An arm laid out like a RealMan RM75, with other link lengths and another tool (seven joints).
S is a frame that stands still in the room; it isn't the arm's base.
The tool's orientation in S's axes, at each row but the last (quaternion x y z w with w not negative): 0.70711, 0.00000, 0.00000, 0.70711; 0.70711, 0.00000, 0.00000, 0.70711; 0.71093, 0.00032, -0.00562, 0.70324; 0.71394, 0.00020, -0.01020, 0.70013; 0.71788, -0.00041, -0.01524, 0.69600; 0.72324, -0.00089, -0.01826, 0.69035; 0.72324, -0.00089, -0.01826, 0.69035; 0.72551, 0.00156, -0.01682, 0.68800; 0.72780, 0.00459, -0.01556, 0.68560; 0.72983, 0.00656, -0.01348, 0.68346
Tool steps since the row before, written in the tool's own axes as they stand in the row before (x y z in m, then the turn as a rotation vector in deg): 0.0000, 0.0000, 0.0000, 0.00, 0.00, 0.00; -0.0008, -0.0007, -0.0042, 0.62, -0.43, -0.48; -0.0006, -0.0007, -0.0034, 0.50, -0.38, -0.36; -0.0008, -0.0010, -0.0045, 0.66, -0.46, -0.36; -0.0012, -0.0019, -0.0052, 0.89, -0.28, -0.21; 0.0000, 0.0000, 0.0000, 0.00, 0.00, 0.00; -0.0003, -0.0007, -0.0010, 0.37, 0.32, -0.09; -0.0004, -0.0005, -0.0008, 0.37, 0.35, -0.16; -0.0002, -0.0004, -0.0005, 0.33, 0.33, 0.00; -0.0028, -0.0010, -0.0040, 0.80, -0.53, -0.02
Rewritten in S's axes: 0.0000, 0.0000, 0.0000, 0.00, 0.00, 0.00; -0.0008, 0.0042, -0.0007, 0.62, 0.48, -0.43; -0.0006, 0.0034, -0.0007, 0.50, 0.36, -0.38; -0.0008, 0.0045, -0.0009, 0.66, 0.36, -0.46; -0.0011, 0.0053, -0.0017, 0.89, 0.20, -0.29; 0.0000, 0.0000, 0.0000, 0.00, 0.00, 0.00; -0.0003, 0.0010, -0.0006, 0.38, 0.07, 0.31; -0.0004, 0.0008, -0.0004, 0.38, 0.13, 0.35; -0.0002, 0.0005, -0.0004, 0.34, -0.02, 0.32; -0.0028, 0.0041, -0.0007, 0.79, 0.05, -0.55
